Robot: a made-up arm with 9 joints. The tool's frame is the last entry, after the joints. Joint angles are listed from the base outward.
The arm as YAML. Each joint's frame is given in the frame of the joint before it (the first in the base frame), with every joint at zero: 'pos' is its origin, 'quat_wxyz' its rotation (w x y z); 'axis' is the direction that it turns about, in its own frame. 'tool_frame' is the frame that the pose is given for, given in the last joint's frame.
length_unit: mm
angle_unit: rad
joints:
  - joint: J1
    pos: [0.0, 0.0, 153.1]
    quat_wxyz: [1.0, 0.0, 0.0, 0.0]
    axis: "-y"
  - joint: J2
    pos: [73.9, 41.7, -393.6]
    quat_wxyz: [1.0, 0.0, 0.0, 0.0]
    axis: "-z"
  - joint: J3
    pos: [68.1, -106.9, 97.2]
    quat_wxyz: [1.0, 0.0, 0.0, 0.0]
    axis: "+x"
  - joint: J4
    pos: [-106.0, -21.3, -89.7]
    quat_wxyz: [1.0, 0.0, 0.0, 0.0]
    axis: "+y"
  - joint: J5
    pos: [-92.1, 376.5, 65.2]
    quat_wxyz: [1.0, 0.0, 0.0, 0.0]
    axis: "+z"
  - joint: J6
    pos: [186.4, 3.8, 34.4]
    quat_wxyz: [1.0, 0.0, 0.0, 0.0]
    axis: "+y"
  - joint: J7
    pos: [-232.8, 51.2, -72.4]
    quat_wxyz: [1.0, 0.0, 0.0, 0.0]
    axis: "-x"
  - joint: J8
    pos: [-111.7, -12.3, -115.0]
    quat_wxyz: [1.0, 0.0, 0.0, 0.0]
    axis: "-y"
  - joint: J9
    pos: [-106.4, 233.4, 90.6]
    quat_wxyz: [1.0, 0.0, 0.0, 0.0]
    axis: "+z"
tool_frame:
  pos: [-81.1, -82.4, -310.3]
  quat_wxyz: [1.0, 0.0, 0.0, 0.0]
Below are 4 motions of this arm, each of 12 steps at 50 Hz.
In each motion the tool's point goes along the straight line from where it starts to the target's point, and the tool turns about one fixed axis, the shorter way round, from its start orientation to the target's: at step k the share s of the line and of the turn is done. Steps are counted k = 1, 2, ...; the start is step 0. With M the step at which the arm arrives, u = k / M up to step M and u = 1 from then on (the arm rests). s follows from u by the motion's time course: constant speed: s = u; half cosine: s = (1 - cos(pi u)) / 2; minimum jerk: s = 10 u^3 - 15 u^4 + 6 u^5.
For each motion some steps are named. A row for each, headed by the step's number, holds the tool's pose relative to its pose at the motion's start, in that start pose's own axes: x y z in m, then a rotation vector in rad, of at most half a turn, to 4 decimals.
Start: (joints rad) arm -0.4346 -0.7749 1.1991 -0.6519 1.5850 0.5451 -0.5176 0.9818 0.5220
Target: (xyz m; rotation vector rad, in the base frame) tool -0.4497 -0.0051 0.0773 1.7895 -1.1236 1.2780
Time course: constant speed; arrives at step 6
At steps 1, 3, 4, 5, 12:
1: 0.0046 0.0003 0.0051 0.0036 -0.0004 -0.0001
3: 0.0138 0.0009 0.0152 0.0109 -0.0013 -0.0002
4: 0.0184 0.0011 0.0203 0.0146 -0.0017 -0.0002
5: 0.0230 0.0014 0.0254 0.0182 -0.0021 -0.0003
12: 0.0276 0.0017 0.0305 0.0219 -0.0026 -0.0003

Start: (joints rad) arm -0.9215 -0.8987 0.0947 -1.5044 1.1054 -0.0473 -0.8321 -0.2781 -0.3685
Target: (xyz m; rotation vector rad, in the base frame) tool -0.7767 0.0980 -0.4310 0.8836 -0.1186 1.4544
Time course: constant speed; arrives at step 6
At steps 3, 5, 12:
3: 0.0017 -0.0123 -0.0018 -0.0231 0.0069 0.0178
5: 0.0029 -0.0204 -0.0029 -0.0386 0.0114 0.0297
12: 0.0034 -0.0245 -0.0035 -0.0463 0.0137 0.0357

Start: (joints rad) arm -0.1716 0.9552 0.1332 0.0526 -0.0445 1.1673 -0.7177 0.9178 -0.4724
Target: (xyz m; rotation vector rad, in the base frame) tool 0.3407 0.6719 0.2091 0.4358 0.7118 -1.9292
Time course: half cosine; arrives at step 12
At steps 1, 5, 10, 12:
1: 0.0000 -0.0022 0.0024 -0.0052 0.0024 0.0008
5: 0.0006 -0.0471 0.0519 -0.1125 0.0519 0.0163
10: 0.0016 -0.1186 0.1307 -0.2833 0.1307 0.0411
12: 0.0017 -0.1271 0.1401 -0.3036 0.1401 0.0440

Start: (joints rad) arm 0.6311 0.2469 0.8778 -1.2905 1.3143 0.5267 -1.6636 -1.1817 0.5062
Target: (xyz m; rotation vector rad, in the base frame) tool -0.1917 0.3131 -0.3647 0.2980 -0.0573 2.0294
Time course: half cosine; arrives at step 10
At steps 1, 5, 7, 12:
1: 0.0011 0.0018 0.0008 0.0015 -0.0040 0.0026
5: 0.0218 0.0376 0.0160 0.0312 -0.0816 0.0540
7: 0.0345 0.0597 0.0254 0.0495 -0.1295 0.0858
12: 0.0435 0.0751 0.0319 0.0623 -0.1631 0.1080

